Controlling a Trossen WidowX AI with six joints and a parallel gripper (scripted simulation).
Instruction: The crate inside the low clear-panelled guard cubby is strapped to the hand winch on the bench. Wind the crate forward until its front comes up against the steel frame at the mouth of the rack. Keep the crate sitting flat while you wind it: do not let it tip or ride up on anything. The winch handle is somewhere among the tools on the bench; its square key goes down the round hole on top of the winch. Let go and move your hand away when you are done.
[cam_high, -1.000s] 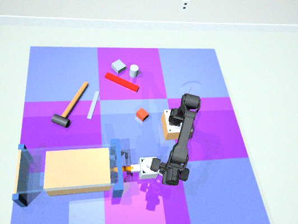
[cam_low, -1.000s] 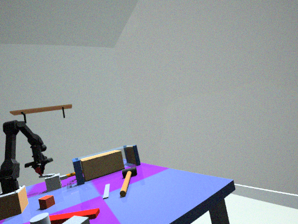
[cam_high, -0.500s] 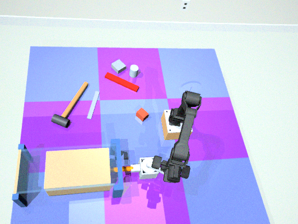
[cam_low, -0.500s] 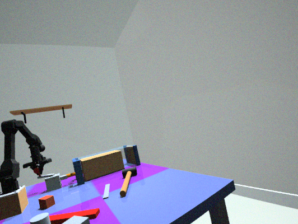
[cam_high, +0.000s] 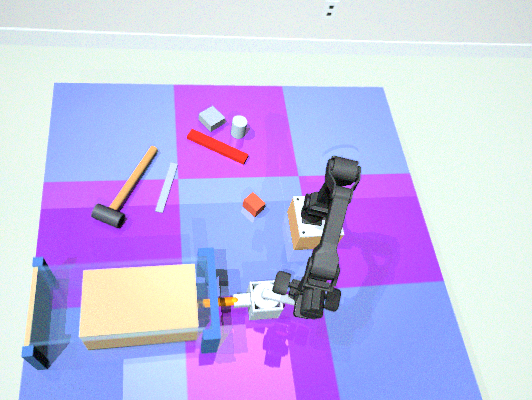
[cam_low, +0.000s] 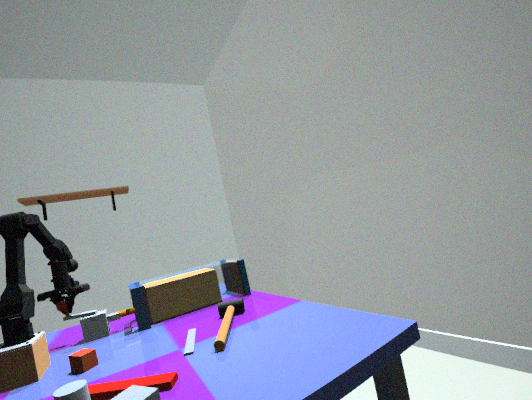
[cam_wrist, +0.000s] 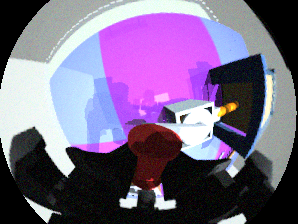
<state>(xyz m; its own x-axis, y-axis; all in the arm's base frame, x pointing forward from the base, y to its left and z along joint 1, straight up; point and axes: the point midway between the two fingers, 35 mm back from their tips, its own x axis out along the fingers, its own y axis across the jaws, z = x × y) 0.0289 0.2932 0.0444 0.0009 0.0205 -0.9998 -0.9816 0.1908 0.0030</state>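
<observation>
Now: the winch 8 cm below my gripper tip, 8 cm ahead of it and 2 cm to the right of it. Round my gripper tip: winch handle: 4 cm ahead, 1 cm to the right, 1 cm below; grey strip: 46 cm ahead, 38 cm to the right, 11 cm below; red knob: 2 cm above.
</observation>
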